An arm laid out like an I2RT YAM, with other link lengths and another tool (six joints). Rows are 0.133 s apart.
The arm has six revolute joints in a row. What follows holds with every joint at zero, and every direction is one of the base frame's. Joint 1 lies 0.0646 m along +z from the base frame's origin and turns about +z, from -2.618 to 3.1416 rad. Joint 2 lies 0.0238 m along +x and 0.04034 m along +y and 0.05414 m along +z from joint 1 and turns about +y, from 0 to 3.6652 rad. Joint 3 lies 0.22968 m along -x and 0.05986 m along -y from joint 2 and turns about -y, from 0 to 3.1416 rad. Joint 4 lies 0.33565 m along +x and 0.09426 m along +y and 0.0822 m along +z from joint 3 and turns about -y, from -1.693 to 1.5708 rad. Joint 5 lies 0.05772 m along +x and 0.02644 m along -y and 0.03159 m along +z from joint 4 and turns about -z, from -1.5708 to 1.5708 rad. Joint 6 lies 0.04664 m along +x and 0.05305 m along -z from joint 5 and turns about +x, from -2.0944 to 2.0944 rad. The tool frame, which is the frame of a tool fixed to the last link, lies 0.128 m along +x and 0.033 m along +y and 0.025 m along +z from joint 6; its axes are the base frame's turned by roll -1.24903, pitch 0.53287 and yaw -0.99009 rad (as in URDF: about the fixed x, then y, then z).
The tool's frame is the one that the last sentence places.
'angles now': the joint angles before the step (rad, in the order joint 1, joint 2, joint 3, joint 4, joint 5, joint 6). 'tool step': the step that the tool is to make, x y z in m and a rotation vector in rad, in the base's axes. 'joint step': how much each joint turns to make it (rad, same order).
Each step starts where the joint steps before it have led.
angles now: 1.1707, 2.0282, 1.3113, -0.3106, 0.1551, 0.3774
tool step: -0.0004, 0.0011, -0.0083, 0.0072, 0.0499, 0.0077
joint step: -0.0148, 0.0236, 0.0104, -0.0006, -0.0534, 0.0055
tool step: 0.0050, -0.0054, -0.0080, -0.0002, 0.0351, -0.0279
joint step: -0.0175, 0.0097, -0.0074, 0.0003, -0.0225, 0.0250
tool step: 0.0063, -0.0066, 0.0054, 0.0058, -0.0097, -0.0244
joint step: -0.0108, -0.0308, -0.0275, 0.0053, 0.0122, 0.0087
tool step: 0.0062, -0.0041, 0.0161, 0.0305, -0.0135, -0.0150
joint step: -0.0131, -0.0553, -0.0344, 0.0122, 0.0000, 0.0022
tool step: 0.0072, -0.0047, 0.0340, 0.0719, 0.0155, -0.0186
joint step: -0.0282, -0.1004, -0.0436, -0.0009, -0.0440, 0.0175
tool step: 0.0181, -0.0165, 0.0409, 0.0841, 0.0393, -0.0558
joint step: -0.0612, -0.1294, -0.0526, -0.0235, -0.0640, 0.0407
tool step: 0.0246, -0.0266, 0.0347, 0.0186, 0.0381, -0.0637
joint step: -0.0782, -0.1003, -0.0043, -0.1010, -0.0421, 0.0144
